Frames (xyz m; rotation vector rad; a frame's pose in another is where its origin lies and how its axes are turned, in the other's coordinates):
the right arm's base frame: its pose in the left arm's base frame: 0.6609 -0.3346 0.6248 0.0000 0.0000 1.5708
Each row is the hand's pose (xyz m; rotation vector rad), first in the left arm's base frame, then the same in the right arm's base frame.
Working: the left arm's base frame: its pose in the right arm's base frame: 0.3346 0.6609 -0.6248 0.0000 0.0000 -1.5708

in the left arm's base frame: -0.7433 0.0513 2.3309 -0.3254 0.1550 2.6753
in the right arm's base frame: 0.3859 1.4042 1.7061 -0.0921 0.2597 1.1181
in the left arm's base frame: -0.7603 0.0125 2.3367 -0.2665 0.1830 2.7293
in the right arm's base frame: 0.3471 1.4212 1.7119 -0.0448 0.2409 1.1694
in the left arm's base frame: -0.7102 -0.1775 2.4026 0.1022 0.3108 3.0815
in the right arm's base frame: 0.1571 1.3711 1.7778 0.2084 0.1053 1.5216
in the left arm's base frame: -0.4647 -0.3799 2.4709 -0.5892 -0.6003 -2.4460
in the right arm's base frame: -0.0453 1.1256 1.8461 0.7735 0.0072 2.0696
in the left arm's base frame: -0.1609 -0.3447 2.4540 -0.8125 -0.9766 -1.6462
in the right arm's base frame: -0.0101 0.8218 1.8292 1.5289 0.1402 2.4506
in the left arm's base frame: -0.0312 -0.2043 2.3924 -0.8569 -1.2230 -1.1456
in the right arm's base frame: 0.1303 0.6921 1.7676 -1.9018 -0.3347 -2.3015
